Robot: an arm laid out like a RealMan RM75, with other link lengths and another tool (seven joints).
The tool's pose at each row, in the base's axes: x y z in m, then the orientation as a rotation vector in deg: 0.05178 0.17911 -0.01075 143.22 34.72 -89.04; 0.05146 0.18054 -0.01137 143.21 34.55 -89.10; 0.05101 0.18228 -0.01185 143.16 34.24 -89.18; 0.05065 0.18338 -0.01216 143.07 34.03 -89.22; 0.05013 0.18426 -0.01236 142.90 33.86 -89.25; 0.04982 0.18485 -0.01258 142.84 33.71 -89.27; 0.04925 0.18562 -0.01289 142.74 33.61 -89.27; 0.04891 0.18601 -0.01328 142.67 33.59 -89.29; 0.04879 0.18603 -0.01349 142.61 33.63 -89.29; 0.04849 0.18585 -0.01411 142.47 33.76 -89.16; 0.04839 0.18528 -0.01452 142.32 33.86 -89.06; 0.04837 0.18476 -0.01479 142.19 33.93 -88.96; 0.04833 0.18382 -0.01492 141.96 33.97 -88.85; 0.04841 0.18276 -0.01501 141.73 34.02 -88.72; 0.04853 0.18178 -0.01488 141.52 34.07 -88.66
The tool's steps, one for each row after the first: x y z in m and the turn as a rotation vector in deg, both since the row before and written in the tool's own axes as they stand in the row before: 0.00080 -0.00137 0.00009 0.06 -0.05 0.10; 0.00071 -0.00172 0.00004 0.07 -0.09 0.19; 0.00042 -0.00112 0.00009 0.00 -0.08 0.15; 0.00020 -0.00099 0.00024 -0.07 -0.11 0.15; 0.00022 -0.00064 0.00017 0.00 -0.05 0.11; 0.00025 -0.00090 0.00037 -0.05 -0.06 0.09; 0.00031 -0.00046 0.00033 -0.03 -0.05 0.03; 0.00015 -0.00005 0.00019 -0.05 -0.03 -0.01; 0.00039 0.00009 0.00059 -0.19 0.00 -0.01; 0.00018 0.00051 0.00045 -0.18 -0.02 0.01; 0.00010 0.00049 0.00031 -0.16 -0.01 0.02; -0.00013 0.00085 0.00040 -0.23 -0.06 0.07; -0.00015 0.00100 0.00033 -0.24 -0.05 0.07; -0.00031 0.00093 0.00018 -0.19 -0.07 0.04
